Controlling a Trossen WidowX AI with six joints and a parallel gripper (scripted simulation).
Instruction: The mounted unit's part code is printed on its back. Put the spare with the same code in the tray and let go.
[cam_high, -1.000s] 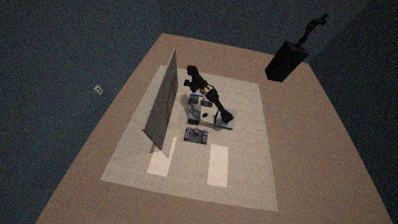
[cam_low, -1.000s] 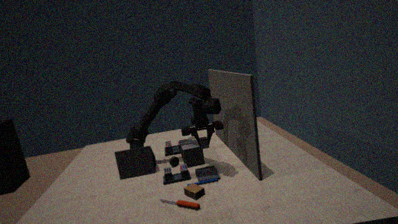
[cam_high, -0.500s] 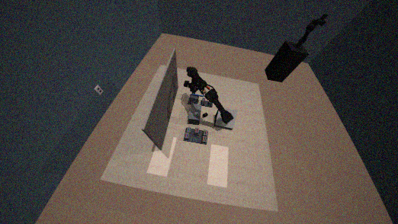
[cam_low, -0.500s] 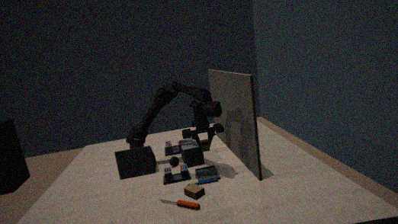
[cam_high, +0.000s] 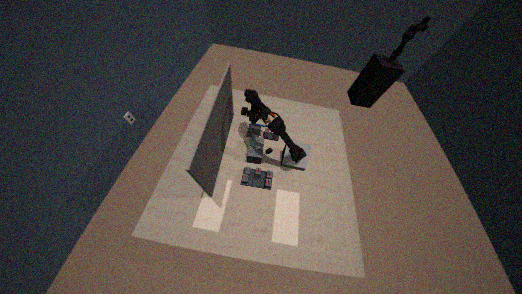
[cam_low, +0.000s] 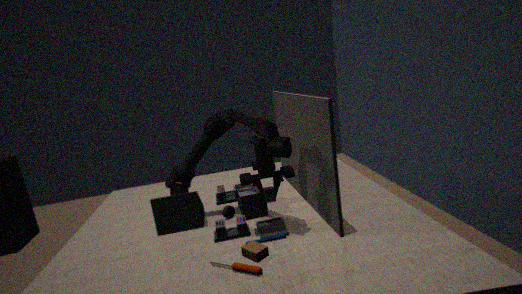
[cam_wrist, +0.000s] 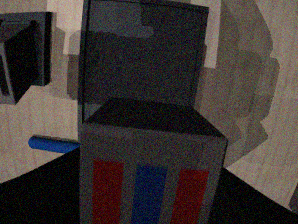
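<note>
The tray is 120 mm below my gripper tip, 10 mm to the left of it and 10 mm behind it. The rest, counted from my gripper tip: brown cardboard box: 140 mm to the right, 100 mm below, 90 mm behind; blue marker pen: 110 mm below, 70 mm to the right, 40 mm behind; dark spare block: 30 mm above.
</note>
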